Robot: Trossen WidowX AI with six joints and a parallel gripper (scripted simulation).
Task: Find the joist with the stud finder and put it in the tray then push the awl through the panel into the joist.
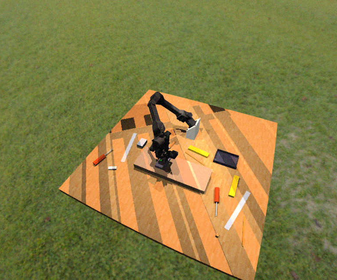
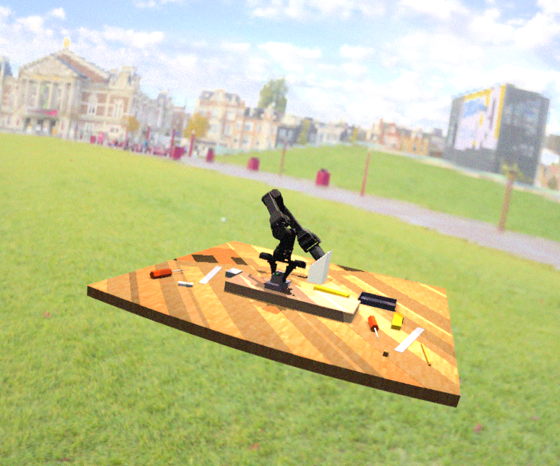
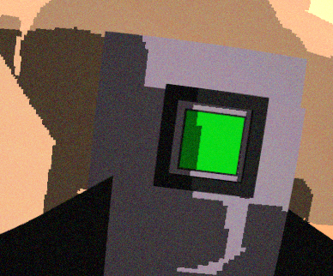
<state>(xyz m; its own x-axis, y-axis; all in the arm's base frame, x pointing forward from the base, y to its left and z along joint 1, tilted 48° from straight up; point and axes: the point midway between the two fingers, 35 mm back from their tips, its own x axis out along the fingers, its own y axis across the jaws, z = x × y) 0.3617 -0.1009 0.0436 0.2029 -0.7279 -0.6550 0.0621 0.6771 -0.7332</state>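
My gripper tip is 21 cm past the dark tray, 41 cm to the right of it and 5 cm above it. Also, from my gripper tip: stud finder (1 cm ahead, 2 cm above); then awl (18 cm behind, 2 cm to the right, 6 cm below); then grey block (14 cm behind, 24 cm to the right, 5 cm below).
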